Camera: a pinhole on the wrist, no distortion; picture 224 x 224 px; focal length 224.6 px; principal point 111.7 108.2 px. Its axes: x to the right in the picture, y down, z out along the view. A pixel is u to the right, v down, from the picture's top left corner.
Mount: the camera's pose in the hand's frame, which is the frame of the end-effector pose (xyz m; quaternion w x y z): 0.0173 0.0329 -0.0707 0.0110 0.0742 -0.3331 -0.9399
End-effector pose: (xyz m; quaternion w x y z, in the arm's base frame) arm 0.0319 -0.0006 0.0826 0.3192 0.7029 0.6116 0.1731
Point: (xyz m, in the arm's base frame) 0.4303 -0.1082 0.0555
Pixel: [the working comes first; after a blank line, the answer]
In the camera's frame: -0.0257 0.0359 0.4468

99 126
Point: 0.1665 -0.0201 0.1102
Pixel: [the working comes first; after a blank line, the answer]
In the camera's frame: -0.0104 0.0207 0.1642

98 137
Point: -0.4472 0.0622 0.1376
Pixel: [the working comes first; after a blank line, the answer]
In the camera's frame: 0.1190 0.0995 -0.4368

behind the camera
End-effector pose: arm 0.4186 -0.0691 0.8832 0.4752 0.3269 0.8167 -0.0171
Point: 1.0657 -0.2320 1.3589
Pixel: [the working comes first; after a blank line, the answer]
In the camera's frame: 0.6142 -0.0103 0.5840

outside the picture
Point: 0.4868 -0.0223 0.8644
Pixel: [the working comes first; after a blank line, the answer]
In the camera's frame: -0.0170 0.0456 0.1127

78 199
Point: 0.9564 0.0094 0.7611
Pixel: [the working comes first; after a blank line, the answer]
In the camera's frame: -0.0296 0.1040 0.5908

100 148
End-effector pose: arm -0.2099 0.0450 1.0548 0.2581 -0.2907 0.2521 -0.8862
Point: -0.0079 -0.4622 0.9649
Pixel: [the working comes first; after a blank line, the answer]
In the camera's frame: -0.1825 -0.1791 0.4910

28 26
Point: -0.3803 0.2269 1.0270
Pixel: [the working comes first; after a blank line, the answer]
In the camera's frame: 0.0480 0.0883 -0.2110

behind the camera
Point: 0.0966 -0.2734 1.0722
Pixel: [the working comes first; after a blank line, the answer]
In the camera's frame: -0.0380 0.0129 0.4721

94 114
